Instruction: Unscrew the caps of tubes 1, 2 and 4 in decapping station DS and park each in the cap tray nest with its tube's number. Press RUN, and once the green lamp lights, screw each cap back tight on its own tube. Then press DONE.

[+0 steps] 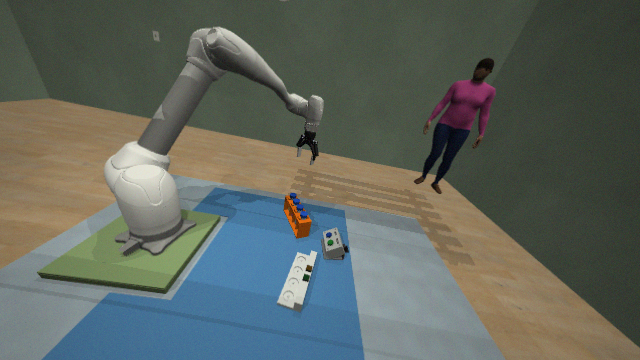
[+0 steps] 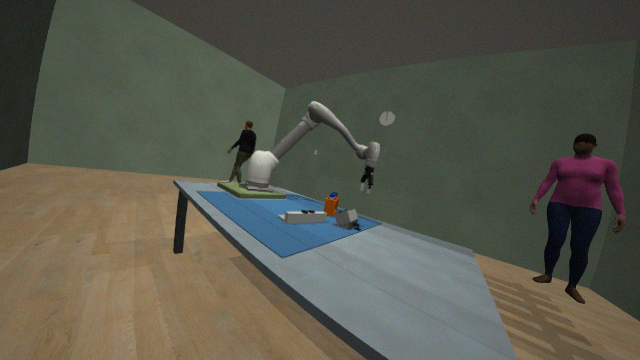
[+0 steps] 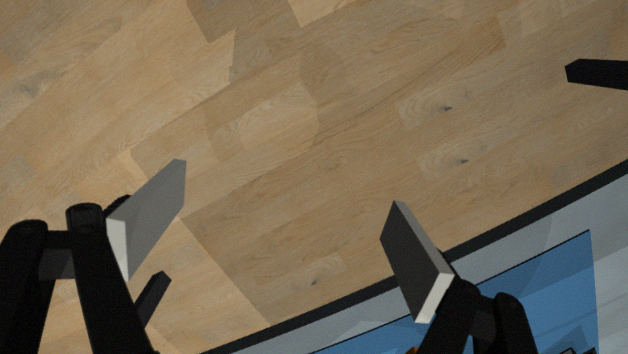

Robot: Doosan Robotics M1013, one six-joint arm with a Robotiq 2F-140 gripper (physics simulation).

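Places are measured from the arm's base along level axes (x right, y ahead, z up), in metres.
Where they show: gripper, fingertip midpoint: (image 1: 305, 160) (image 2: 364, 191) (image 3: 289, 203); arm's base at its link origin: (image 1: 159, 231) (image 2: 256, 189).
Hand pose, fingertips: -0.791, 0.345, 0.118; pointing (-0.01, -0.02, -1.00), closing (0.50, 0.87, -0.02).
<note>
Each offset is from my fingertips to the top centre of the thing, as dx, dy, dz. Level surfaces: height alone.
The orange rack @[+0.476, +0.115, -0.041] (image 1: 303, 230) (image 2: 330, 206) stands on the blue mat with a row of blue caps @[+0.497, +0.131, -0.022] (image 1: 300, 207) (image 2: 334, 194) on top; tube numbers cannot be read. The white tray @[+0.771, +0.234, -0.091] (image 1: 298, 288) (image 2: 305, 217) has a row of round nests without caps, and a brown and a dark green square along one side. The grey control box @[+0.576, +0.329, -0.060] (image 1: 333, 248) (image 2: 344, 219) has a blue and a green button; no lit lamp can be made out. My gripper (image 1: 306, 157) (image 2: 365, 190) (image 3: 289, 203) is open and empty, pointing down, high above and behind the rack, over the floor past the table edge.
The arm's base stands on a green plate (image 1: 100, 270) (image 2: 234, 190) on the table. The blue mat @[dz -0.144] (image 1: 240, 300) (image 2: 280, 245) lies under the rack, tray and box. A person in pink (image 1: 467, 102) (image 2: 582, 182) stands beyond the table; another in black (image 2: 246, 141) stands behind the base.
</note>
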